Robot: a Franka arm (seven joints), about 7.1 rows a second.
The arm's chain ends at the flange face. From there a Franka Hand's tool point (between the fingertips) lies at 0.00 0.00 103.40 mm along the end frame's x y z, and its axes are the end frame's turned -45 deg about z.
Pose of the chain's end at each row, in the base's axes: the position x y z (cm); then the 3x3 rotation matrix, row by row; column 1 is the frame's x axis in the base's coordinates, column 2 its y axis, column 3 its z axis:
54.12 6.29 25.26; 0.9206 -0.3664 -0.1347; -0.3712 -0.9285 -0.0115; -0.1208 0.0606 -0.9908
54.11 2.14 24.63; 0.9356 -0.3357 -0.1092; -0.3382 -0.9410 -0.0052; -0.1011 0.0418 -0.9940
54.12 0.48 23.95; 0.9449 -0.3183 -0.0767; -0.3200 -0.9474 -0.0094; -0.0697 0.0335 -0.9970
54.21 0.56 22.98; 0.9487 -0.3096 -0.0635; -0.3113 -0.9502 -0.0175; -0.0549 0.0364 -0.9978
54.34 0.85 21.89; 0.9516 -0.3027 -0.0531; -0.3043 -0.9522 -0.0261; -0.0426 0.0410 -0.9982
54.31 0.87 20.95; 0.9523 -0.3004 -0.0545; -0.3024 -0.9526 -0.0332; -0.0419 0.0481 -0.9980
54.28 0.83 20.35; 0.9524 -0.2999 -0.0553; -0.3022 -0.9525 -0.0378; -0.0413 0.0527 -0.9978
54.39 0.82 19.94; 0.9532 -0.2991 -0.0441; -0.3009 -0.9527 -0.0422; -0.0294 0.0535 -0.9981
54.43 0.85 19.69; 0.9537 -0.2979 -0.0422; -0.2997 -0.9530 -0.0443; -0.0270 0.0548 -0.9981
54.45 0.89 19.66; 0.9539 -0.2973 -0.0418; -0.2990 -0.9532 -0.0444; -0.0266 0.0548 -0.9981
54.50 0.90 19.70; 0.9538 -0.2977 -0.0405; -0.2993 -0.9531 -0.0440; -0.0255 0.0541 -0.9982
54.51 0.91 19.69; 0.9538 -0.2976 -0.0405; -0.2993 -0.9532 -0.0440; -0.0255 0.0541 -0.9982
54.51 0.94 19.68; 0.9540 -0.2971 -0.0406; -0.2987 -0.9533 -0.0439; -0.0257 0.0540 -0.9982
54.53 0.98 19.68; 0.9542 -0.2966 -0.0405; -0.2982 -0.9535 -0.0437; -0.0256 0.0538 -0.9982
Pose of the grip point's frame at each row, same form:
52.73 6.17 15.02; 0.9100 0.3919 -0.1347; 0.3941 -0.9190 -0.0115; -0.1283 -0.0426 -0.9908
52.98 2.09 14.35; 0.8989 0.4242 -0.1092; 0.4262 -0.9045 -0.0052; -0.1010 -0.0419 -0.9940
53.33 0.38 13.64; 0.8932 0.4431 -0.0767; 0.4436 -0.8962 -0.0094; -0.0730 -0.0256 -0.9970
53.55 0.38 12.66; 0.8898 0.4519 -0.0635; 0.4518 -0.8920 -0.0175; -0.0646 -0.0131 -0.9978
53.79 0.58 11.57; 0.8869 0.4588 -0.0531; 0.4581 -0.8885 -0.0261; -0.0591 -0.0011 -0.9982
53.75 0.53 10.63; 0.8858 0.4610 -0.0545; 0.4598 -0.8874 -0.0332; -0.0636 0.0044 -0.9980
53.71 0.44 10.03; 0.8855 0.4614 -0.0553; 0.4598 -0.8872 -0.0378; -0.0665 0.0081 -0.9978
53.93 0.38 9.62; 0.8855 0.4625 -0.0441; 0.4609 -0.8864 -0.0422; -0.0586 0.0170 -0.9981
53.99 0.39 9.37; 0.8850 0.4637 -0.0422; 0.4620 -0.8858 -0.0443; -0.0578 0.0197 -0.9981
54.02 0.43 9.34; 0.8847 0.4643 -0.0418; 0.4626 -0.8854 -0.0444; -0.0576 0.0199 -0.9981
54.08 0.45 9.38; 0.8849 0.4639 -0.0405; 0.4623 -0.8856 -0.0440; -0.0563 0.0202 -0.9982
54.09 0.46 9.37; 0.8849 0.4640 -0.0405; 0.4624 -0.8857 -0.0440; -0.0563 0.0202 -0.9982
54.09 0.49 9.36; 0.8847 0.4645 -0.0406; 0.4629 -0.8853 -0.0439; -0.0564 0.0200 -0.9982
54.11 0.53 9.36; 0.8844 0.4650 -0.0405; 0.4634 -0.8851 -0.0437; -0.0561 0.0199 -0.9982

